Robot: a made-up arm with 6 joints. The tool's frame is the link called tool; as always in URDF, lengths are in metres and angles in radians. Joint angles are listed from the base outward.
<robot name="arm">
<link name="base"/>
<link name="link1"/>
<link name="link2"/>
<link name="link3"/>
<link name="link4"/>
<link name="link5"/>
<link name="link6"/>
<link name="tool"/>
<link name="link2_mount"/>
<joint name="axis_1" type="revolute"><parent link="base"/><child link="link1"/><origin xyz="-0.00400 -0.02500 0.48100"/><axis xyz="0 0 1"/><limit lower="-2.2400" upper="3.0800"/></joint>
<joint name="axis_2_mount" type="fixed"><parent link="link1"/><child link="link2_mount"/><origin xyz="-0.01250 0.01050 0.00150"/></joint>
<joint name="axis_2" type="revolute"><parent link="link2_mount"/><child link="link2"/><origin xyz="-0.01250 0.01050 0.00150" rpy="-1.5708 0.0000 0.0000"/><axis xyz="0 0 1"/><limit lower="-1.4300" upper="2.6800"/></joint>
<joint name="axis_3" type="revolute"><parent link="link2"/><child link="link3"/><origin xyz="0.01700 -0.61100 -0.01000" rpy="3.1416 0.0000 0.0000"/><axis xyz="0 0 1"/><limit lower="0.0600" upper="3.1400"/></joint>
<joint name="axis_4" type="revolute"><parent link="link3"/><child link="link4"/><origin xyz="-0.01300 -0.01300 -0.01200" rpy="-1.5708 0.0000 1.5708"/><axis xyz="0 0 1"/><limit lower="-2.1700" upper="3.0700"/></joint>
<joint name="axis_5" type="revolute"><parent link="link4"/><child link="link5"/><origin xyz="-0.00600 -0.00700 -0.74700" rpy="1.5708 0.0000 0.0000"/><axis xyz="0 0 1"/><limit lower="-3.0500" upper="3.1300"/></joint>
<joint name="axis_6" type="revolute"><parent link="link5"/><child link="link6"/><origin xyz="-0.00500 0.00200 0.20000" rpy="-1.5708 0.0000 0.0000"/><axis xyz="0 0 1"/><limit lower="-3.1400" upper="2.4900"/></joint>
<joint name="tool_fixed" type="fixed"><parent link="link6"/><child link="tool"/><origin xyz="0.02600 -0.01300 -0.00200" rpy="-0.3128 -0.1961 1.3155"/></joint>
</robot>
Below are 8 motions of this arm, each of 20 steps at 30 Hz.
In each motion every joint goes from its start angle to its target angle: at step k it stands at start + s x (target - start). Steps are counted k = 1, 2, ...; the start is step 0. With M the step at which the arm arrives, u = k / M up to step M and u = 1 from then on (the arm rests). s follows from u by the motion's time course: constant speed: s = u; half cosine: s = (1 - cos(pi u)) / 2; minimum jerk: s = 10 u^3 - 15 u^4 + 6 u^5.
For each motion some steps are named. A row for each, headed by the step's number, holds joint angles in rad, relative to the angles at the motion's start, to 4 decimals.
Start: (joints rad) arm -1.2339 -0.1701 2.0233 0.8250 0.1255 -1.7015
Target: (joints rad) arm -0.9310 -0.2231 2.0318 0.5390 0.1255 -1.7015
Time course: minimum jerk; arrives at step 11
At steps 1, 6, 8, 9, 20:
1: 0.0020 -0.0003 0.0001 -0.0019 0.0000 0.0000
6: 0.1771 -0.0310 0.0050 -0.1672 0.0000 0.0000
8: 0.2638 -0.0462 0.0074 -0.2491 0.0000 0.0000
9: 0.2893 -0.0506 0.0081 -0.2732 0.0000 0.0000
20: 0.3029 -0.0530 0.0085 -0.2860 0.0000 0.0000

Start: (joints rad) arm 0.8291 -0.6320 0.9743 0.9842 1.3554 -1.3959
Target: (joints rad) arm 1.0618 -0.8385 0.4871 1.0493 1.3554 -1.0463
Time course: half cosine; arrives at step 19
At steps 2, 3, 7, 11, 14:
2: 0.0063 -0.0056 -0.0132 0.0018 0.0000 0.0095
3: 0.0140 -0.0124 -0.0294 0.0039 0.0000 0.0211
7: 0.0696 -0.0618 -0.1457 0.0195 0.0000 0.1046
11: 0.1449 -0.1286 -0.3034 0.0405 0.0000 0.2177
14: 0.1952 -0.1732 -0.4086 0.0546 0.0000 0.2932

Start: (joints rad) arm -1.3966 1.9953 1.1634 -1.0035 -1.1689 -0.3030
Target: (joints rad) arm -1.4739 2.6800 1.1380 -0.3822 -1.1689 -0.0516
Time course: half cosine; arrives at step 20
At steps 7, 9, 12, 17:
7: -0.0211 0.1869 -0.0069 0.1696 0.0000 0.0686
9: -0.0326 0.2888 -0.0107 0.2621 0.0000 0.1060
12: -0.0506 0.4481 -0.0166 0.4066 0.0000 0.1645
17: -0.0731 0.6474 -0.0240 0.5874 0.0000 0.2377

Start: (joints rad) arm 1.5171 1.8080 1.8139 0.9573 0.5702 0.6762
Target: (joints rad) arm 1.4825 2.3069 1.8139 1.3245 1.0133 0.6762
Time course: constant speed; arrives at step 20
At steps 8, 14, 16, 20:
8: -0.0138 0.1996 0.0000 0.1469 0.1772 0.0000
14: -0.0242 0.3492 0.0000 0.2570 0.3102 0.0000
16: -0.0277 0.3991 0.0000 0.2938 0.3545 0.0000
20: -0.0346 0.4989 0.0000 0.3672 0.4431 0.0000

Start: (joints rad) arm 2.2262 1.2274 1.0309 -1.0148 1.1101 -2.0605
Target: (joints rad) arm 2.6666 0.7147 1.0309 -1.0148 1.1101 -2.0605
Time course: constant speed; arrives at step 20
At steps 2, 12, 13, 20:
2: 0.0440 -0.0513 0.0000 0.0000 0.0000 0.0000
12: 0.2642 -0.3076 0.0000 0.0000 0.0000 0.0000
13: 0.2863 -0.3333 0.0000 0.0000 0.0000 0.0000
20: 0.4404 -0.5127 0.0000 0.0000 0.0000 0.0000

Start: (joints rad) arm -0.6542 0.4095 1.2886 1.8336 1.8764 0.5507
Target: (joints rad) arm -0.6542 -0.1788 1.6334 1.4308 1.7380 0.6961
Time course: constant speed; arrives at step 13
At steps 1, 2, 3, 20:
1: 0.0000 -0.0453 0.0265 -0.0310 -0.0106 0.0112
2: 0.0000 -0.0905 0.0530 -0.0620 -0.0213 0.0224
3: 0.0000 -0.1358 0.0796 -0.0930 -0.0319 0.0336
20: 0.0000 -0.5883 0.3448 -0.4028 -0.1384 0.1454

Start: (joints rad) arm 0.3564 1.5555 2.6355 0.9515 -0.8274 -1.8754
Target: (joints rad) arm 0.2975 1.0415 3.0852 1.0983 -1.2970 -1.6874
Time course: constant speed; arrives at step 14
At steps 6, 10, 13, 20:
6: -0.0252 -0.2203 0.1927 0.0629 -0.2013 0.0806
10: -0.0421 -0.3671 0.3212 0.1049 -0.3354 0.1343
13: -0.0547 -0.4773 0.4176 0.1363 -0.4361 0.1746
20: -0.0589 -0.5140 0.4497 0.1468 -0.4696 0.1880

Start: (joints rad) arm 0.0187 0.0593 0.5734 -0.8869 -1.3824 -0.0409
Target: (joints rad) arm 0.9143 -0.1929 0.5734 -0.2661 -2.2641 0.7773
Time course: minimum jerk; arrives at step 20
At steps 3, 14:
3: 0.0238 -0.0067 0.0000 0.0165 -0.0235 0.0218
14: 0.7495 -0.2111 0.0000 0.5196 -0.7379 0.6848

